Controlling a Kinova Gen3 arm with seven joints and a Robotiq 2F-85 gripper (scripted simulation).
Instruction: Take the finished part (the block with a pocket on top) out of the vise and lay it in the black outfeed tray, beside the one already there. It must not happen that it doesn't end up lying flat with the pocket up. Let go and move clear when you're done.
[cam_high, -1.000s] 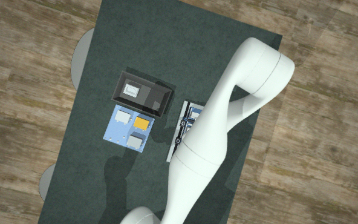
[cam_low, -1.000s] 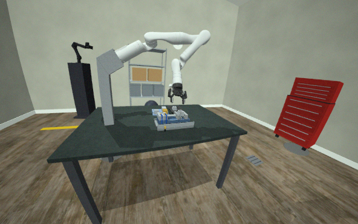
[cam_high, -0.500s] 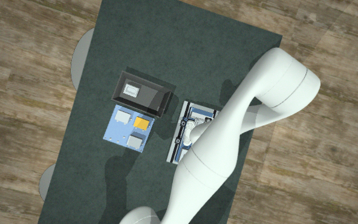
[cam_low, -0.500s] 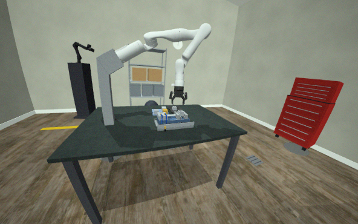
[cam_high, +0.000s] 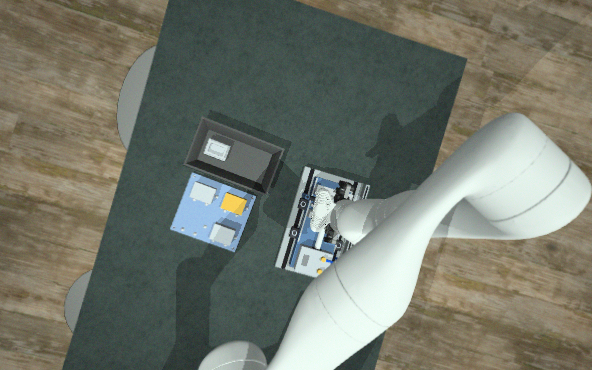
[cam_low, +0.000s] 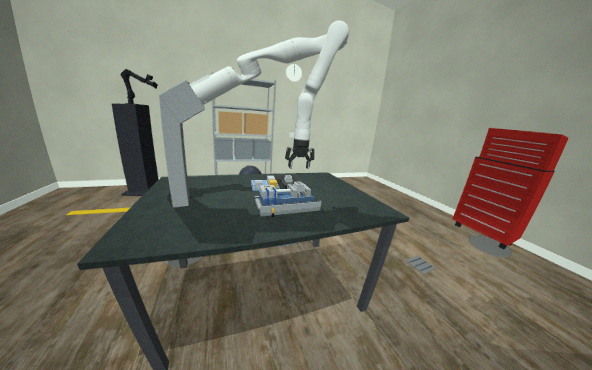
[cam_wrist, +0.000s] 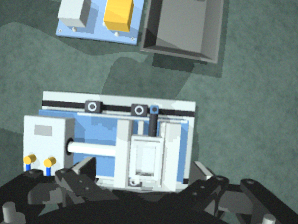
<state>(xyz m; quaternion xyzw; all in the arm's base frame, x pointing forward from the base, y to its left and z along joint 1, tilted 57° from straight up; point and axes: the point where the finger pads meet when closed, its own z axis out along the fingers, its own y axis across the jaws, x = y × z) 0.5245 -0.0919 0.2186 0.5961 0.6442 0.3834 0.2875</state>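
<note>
Now: hand 150 mm above the vise, 60 mm past it and 20 mm to the left of it. The rest, counted from my hand: light blue fixture plate: 260 mm to the left, 190 mm below, 160 mm behind; then orange block: 220 mm to the left, 170 mm below, 110 mm behind.
</note>
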